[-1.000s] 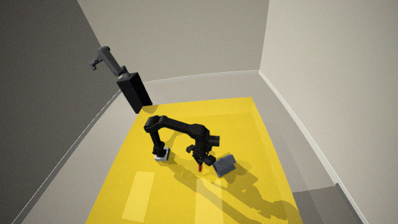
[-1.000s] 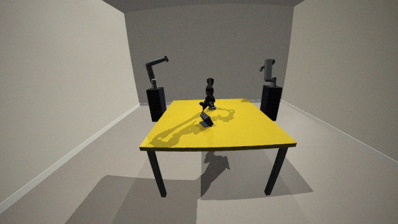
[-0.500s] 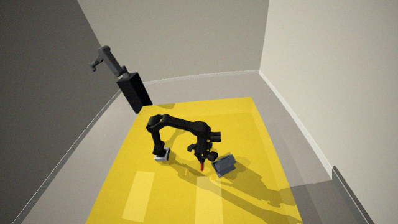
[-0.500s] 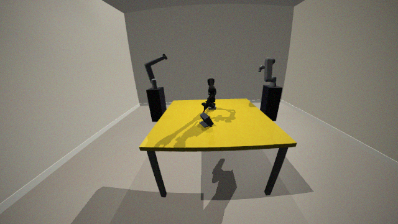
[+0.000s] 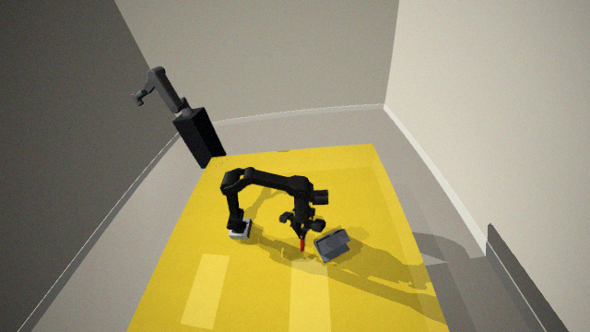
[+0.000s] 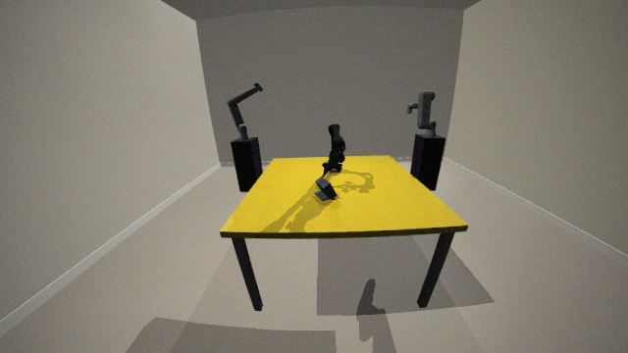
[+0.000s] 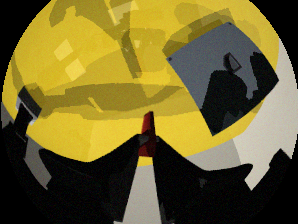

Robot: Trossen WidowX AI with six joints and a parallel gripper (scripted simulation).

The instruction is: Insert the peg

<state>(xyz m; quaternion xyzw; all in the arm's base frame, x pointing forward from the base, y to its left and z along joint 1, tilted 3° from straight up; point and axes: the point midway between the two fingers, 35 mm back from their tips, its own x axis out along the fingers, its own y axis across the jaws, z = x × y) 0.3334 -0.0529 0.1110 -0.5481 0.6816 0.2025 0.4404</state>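
The grey sloped panel lies 12 cm ahead of my gripper tip, 1 cm to the left of it and 5 cm below it. Round my gripper tip: red peg right at my gripper tip.
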